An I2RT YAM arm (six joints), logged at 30 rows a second.
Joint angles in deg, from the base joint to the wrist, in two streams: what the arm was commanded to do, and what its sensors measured. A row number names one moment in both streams.
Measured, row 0: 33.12, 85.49, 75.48, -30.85, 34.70, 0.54
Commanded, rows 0 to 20: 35.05, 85.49, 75.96, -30.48, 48.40, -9.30; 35.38, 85.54, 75.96, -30.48, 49.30, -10.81; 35.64, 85.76, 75.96, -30.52, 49.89, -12.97; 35.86, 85.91, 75.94, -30.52, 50.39, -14.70; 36.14, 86.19, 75.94, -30.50, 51.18, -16.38; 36.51, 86.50, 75.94, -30.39, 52.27, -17.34; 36.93, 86.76, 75.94, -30.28, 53.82, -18.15; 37.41, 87.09, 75.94, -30.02, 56.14, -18.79; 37.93, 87.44, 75.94, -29.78, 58.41, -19.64; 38.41, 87.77, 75.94, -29.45, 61.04, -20.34; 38.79, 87.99, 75.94, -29.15, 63.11, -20.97; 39.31, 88.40, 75.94, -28.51, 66.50, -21.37; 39.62, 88.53, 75.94, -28.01, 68.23, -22.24; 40.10, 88.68, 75.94, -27.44, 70.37, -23.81; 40.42, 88.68, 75.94, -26.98, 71.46, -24.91; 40.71, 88.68, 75.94, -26.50, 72.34, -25.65; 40.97, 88.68, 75.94, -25.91, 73.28, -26.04; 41.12, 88.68, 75.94, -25.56, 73.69, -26.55; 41.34, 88.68, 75.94, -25.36, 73.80, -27.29; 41.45, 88.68, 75.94, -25.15, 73.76, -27.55; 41.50, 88.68, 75.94, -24.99, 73.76, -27.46
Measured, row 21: 40.99, 88.20, 75.46, -25.67, 68.51, -24.58
